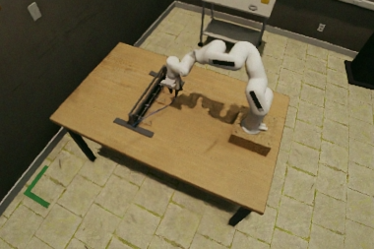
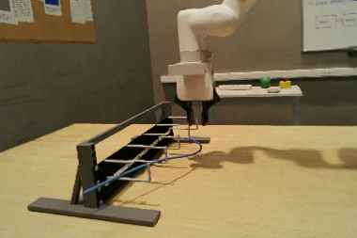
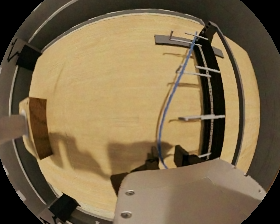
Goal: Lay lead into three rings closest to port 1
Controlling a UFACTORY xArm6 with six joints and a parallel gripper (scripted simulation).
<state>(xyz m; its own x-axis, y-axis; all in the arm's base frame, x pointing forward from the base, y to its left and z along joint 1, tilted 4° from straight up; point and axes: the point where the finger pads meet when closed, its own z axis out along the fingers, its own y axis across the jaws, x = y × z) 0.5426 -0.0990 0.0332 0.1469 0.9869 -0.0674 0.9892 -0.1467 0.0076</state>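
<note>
Now: hand 160 mm short of the dark free-standing rack, 60 mm above it and 30 mm to the right of it.
</note>
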